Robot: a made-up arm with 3 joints. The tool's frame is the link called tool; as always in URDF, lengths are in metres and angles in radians. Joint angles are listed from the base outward.
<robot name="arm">
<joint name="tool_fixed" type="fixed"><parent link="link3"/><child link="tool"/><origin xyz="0.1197 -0.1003 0.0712" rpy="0 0 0"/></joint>
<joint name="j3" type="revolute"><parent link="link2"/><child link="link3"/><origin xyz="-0.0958 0.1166 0.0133" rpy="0 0 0"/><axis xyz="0 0 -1"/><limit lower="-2.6" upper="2.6"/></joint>
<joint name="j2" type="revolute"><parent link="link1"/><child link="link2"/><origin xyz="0.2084 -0.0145 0.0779" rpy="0 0 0"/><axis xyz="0 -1 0"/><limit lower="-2.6" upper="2.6"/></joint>
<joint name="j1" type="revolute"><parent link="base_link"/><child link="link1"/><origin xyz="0 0 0.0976" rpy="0 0 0"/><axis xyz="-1 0 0"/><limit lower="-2.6" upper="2.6"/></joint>
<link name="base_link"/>
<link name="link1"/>
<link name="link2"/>
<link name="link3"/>
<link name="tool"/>
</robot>
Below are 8 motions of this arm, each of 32 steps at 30 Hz.
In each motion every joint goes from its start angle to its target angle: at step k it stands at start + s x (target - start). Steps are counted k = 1, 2, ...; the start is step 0. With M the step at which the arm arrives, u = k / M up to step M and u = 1 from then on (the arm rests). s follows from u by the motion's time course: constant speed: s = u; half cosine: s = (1 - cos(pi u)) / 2; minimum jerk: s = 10 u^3 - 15 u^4 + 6 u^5.
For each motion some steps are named. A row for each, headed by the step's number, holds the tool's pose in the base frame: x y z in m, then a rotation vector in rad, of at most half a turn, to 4 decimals.
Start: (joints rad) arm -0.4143 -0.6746 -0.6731
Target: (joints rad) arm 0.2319 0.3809 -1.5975
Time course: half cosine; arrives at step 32
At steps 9, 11, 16, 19, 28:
9: 0.2996 0.0825 0.2541 0.4765 0.3287 0.8907
11: 0.2932 0.0998 0.2605 0.4051 0.2562 0.9487
16: 0.2659 0.1535 0.2671 0.1644 0.0790 1.1390
19: 0.2434 0.1871 0.2597 -0.0063 -0.0038 1.2695
28: 0.1854 0.2490 0.2081 -0.4285 -0.1075 1.5751

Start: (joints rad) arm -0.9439 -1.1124 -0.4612
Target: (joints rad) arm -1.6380 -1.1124 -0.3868
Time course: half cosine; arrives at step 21
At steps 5, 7, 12, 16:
5: 0.3088 -0.0237 0.1860 1.1598 0.7983 0.9501
7: 0.3087 -0.0316 0.1828 1.2254 0.7705 0.9829
12: 0.3082 -0.0535 0.1685 1.4278 0.6783 1.0828
16: 0.3078 -0.0660 0.1551 1.5697 0.6076 1.1518

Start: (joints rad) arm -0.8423 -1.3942 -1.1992
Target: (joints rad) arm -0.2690 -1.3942 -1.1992
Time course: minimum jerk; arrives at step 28
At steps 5, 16, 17, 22, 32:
5: 0.2988 0.0831 0.2626 1.4528 0.7818 1.5117
16: 0.2988 0.1331 0.2258 1.1999 0.9841 1.3047
17: 0.2988 0.1376 0.2209 1.1725 1.0035 1.2819
22: 0.2988 0.1529 0.2013 1.0689 1.0732 1.1950
32: 0.2988 0.1569 0.1951 1.0382 1.0927 1.1690

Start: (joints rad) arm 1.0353 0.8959 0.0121
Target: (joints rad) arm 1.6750 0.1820 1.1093
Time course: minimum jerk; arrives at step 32
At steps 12, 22, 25, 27, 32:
12: 0.1441 0.1150 0.1732 -1.0412 -0.7781 0.1546
22: 0.0856 0.1267 0.1529 -1.2925 -0.9088 -0.4754
25: 0.0721 0.1350 0.1421 -1.3462 -0.9715 -0.5975
27: 0.0666 0.1388 0.1368 -1.3679 -1.0009 -0.6468
32: 0.0630 0.1415 0.1328 -1.3826 -1.0223 -0.6801

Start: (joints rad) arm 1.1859 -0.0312 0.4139
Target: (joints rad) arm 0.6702 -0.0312 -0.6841
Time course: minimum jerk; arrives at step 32
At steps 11, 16, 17, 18, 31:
11: 0.2167 0.1342 0.1901 -1.0695 -0.0608 -0.1667
16: 0.2473 0.1403 0.1792 -0.9244 0.0915 0.1108
17: 0.2524 0.1431 0.1765 -0.8917 0.1184 0.1717
18: 0.2568 0.1463 0.1739 -0.8590 0.1429 0.2321
31: 0.2714 0.1780 0.1612 -0.6329 0.2577 0.6471

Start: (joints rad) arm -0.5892 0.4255 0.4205
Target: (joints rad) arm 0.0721 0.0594 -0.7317
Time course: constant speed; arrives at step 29
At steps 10, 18, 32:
10: 0.2041 -0.0592 0.2516 0.3619 -0.2918 -0.0768
18: 0.2387 0.0100 0.2723 0.1477 -0.2225 0.2752
32: 0.2636 0.1191 0.2553 -0.0906 -0.0303 0.7333

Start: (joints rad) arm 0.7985 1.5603 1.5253
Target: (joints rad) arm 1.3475 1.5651 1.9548
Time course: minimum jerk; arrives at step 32
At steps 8, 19, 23, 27, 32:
8: 0.1219 -0.1001 0.0341 0.5512 -1.4940 -0.5661
19: 0.1223 -0.1280 0.0320 0.5004 -1.5103 -0.5119
23: 0.1224 -0.1378 0.0335 0.4835 -1.5151 -0.4937
27: 0.1225 -0.1435 0.0348 0.4738 -1.5177 -0.4831
32: 0.1226 -0.1450 0.0352 0.4711 -1.5184 -0.4802

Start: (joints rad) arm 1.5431 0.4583 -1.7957
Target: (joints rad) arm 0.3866 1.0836 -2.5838
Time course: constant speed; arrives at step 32
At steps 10, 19, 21, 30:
10: 0.1088 0.1964 -0.0967 -1.3636 0.8417 2.0712
19: 0.0819 0.2182 -0.0551 -1.3774 0.5254 2.3025
21: 0.0775 0.2209 -0.0464 -1.3924 0.4517 2.3382
30: 0.0666 0.2275 -0.0126 -1.5061 0.1237 2.4194

